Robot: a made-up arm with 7 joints. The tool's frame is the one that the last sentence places.
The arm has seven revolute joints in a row. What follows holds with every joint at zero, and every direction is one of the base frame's. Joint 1 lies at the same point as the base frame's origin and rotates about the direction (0, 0.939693, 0.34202). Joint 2 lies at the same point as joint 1 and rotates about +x. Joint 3 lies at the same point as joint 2 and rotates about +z. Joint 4 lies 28 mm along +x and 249.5 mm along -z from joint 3 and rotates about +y. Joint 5 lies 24.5 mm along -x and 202.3 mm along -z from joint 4 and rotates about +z. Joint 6 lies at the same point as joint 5 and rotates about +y. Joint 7 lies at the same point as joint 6 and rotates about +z. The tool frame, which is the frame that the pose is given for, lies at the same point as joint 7; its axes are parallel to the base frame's.
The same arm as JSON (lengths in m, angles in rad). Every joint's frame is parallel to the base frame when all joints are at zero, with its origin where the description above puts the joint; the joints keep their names.
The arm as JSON. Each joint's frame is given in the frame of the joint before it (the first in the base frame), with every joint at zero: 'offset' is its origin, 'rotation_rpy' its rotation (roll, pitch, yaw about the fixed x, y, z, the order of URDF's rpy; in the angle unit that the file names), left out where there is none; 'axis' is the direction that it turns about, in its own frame. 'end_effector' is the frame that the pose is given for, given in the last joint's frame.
{"length_unit": "m", "angle_unit": "rad", "chain": [
  {"id": "joint 1", "offset": [0.0, 0.0, 0.0], "axis": [0.0, 0.9397, 0.342]},
  {"id": "joint 2", "offset": [0.0, 0.0, 0.0], "axis": "+x"},
  {"id": "joint 3", "offset": [0.0, 0.0, 0.0], "axis": "+z"},
  {"id": "joint 4", "offset": [0.028, 0.0, -0.2495], "axis": "+y"},
  {"id": "joint 5", "offset": [-0.0245, 0.0, -0.2023], "axis": "+z"},
  {"id": "joint 6", "offset": [0.0, 0.0, 0.0], "axis": "+y"},
  {"id": "joint 7", "offset": [0.0, 0.0, 0.0], "axis": "+z"}
], "end_effector": {"offset": [0.0, 0.0, 0.0]}}

